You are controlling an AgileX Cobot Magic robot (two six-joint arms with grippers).
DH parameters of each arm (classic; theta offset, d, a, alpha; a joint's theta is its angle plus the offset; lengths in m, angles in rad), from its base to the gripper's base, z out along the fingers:
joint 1: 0 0.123 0 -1.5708
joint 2: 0.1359 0 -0.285 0
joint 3: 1.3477 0 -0.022 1.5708
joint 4: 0 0.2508 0 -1.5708
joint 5: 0 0 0.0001 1.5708
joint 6: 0 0.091 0 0
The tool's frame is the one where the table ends.
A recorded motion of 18 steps. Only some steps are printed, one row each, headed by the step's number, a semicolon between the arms.
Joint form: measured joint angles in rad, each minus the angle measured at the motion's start. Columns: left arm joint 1, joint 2, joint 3, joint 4, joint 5, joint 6; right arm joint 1, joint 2, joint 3, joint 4, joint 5, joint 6.
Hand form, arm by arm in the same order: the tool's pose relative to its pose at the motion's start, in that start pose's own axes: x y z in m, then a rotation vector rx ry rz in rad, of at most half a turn. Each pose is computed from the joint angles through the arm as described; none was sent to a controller.
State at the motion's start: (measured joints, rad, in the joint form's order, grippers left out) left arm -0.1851 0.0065 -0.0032 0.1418 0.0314 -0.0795; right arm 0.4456 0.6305 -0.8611 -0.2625 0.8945 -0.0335
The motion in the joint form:
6: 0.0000 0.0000 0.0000 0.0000 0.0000 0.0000; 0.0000 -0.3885 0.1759 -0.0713 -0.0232 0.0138
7: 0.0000 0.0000 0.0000 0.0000 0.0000 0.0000; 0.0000 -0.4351 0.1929 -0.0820 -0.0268 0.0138
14: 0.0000 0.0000 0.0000 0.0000 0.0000 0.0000; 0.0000 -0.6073 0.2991 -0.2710 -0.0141 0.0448
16: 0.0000 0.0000 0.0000 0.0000 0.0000 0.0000; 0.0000 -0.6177 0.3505 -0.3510 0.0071 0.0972
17: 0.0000 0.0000 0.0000 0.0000 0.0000 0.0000; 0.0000 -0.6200 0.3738 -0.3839 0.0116 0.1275
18: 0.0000 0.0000 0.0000 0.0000 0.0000 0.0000; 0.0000 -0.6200 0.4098 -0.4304 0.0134 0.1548
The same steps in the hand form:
6: 0.0000 0.0000 0.0000 0.0000 0.0000 0.0000; 0.0646 -0.0020 -0.0500 0.1006 -0.2239 0.0169
7: 0.0000 0.0000 0.0000 0.0000 0.0000 0.0000; 0.0721 -0.0022 -0.0549 0.1159 -0.2550 0.0176
14: 0.0000 0.0000 0.0000 0.0000 0.0000 0.0000; 0.1087 -0.0085 -0.0596 0.2875 -0.2957 -0.0327
16: 0.0000 0.0000 0.0000 0.0000 0.0000 0.0000; 0.1189 -0.0099 -0.0490 0.3400 -0.2412 -0.0325
17: 0.0000 0.0000 0.0000 0.0000 0.0000 0.0000; 0.1228 -0.0102 -0.0441 0.3599 -0.2219 -0.0265
18: 0.0000 0.0000 0.0000 0.0000 0.0000 0.0000; 0.1282 -0.0102 -0.0362 0.3879 -0.1919 -0.0374

